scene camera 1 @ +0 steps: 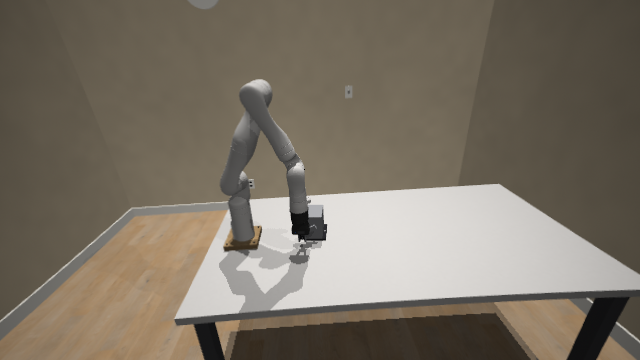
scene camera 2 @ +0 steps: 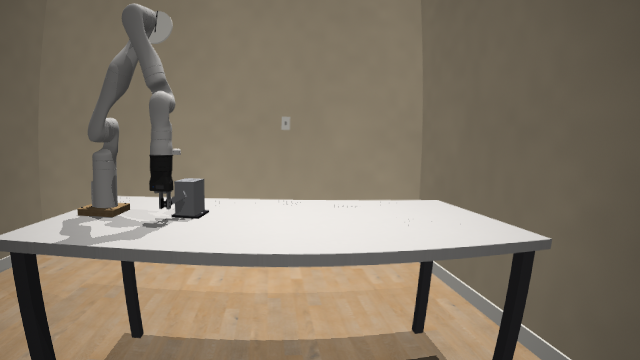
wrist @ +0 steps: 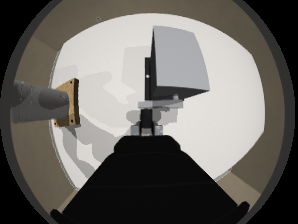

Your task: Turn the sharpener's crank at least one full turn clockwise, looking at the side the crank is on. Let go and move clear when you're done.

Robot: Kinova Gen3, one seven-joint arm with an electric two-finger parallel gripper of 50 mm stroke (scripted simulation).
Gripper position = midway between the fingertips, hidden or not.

I see my gripper (scene camera 2: 165,208) and a pencil sharpener (wrist: 178,71).
My gripper is seen too in the wrist view (wrist: 146,125).
